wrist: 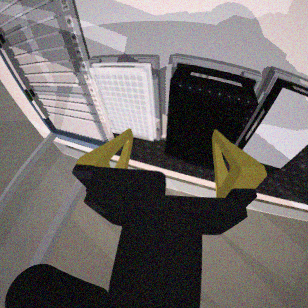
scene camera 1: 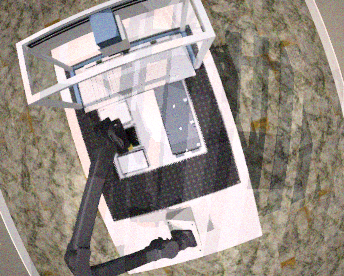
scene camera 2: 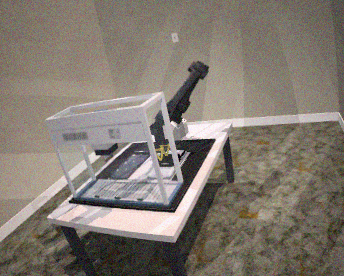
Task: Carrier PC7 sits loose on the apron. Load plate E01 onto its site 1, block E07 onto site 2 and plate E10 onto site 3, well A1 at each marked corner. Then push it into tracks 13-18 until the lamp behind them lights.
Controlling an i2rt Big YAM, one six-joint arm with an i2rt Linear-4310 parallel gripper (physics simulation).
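Pixels of known places: gripper, fingertip midpoint: (wrist: pixel 171 132) (scene camera 1: pixel 120 132) (scene camera 2: pixel 163 158); arm's base at its link origin: (scene camera 1: pixel 184 237) (scene camera 2: pixel 173 117).
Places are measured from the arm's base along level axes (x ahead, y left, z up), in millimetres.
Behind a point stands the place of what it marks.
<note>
A white welled plate (wrist: pixel 125 100) {z -109, x 604, y 95 mm} (scene camera 1: pixel 116 111) {z -116, x 623, y 94 mm}, a black block (wrist: pixel 210 115) {z -84, x 486, y 80 mm} (scene camera 1: pixel 131 136) {z -95, x 494, y 65 mm} and a pale plate with a dark edge (wrist: pixel 286 125) {z -105, x 391, y 85 mm} (scene camera 1: pixel 132 162) {z -105, x 384, y 105 mm} stand in a row in separate holders. Their labels and marked corners are not readable. A long slate-grey piece with small white marks, apparently the carrier (scene camera 1: pixel 176 122) {z -120, x 481, y -140 mm}, lies across from them; its site numbers are not readable. My gripper (wrist: pixel 171 132) {z -68, x 526, y 101 mm} (scene camera 2: pixel 163 151) {z -68, x 526, y 101 mm} is open and empty, with yellow fingers spread wide. It is above the row, its fingertips nearest the black block in the wrist view.
The striped track deck (wrist: pixel 55 80) {z -131, x 770, y 74 mm} (scene camera 1: pixel 107 84) {z -130, x 761, y 95 mm} (scene camera 2: pixel 132 191) lies beyond the white plate, under a white open frame (scene camera 1: pixel 117 62) {z 349, x 698, y -43 mm} (scene camera 2: pixel 97 125). A blue box (scene camera 1: pixel 105 28) {z 329, x 822, y -39 mm} is mounted at that frame. A dark perforated mat (scene camera 1: pixel 175 185) {z -131, x 213, y -36 mm} borders the work area. Track numbers and the lamp cannot be made out.
</note>
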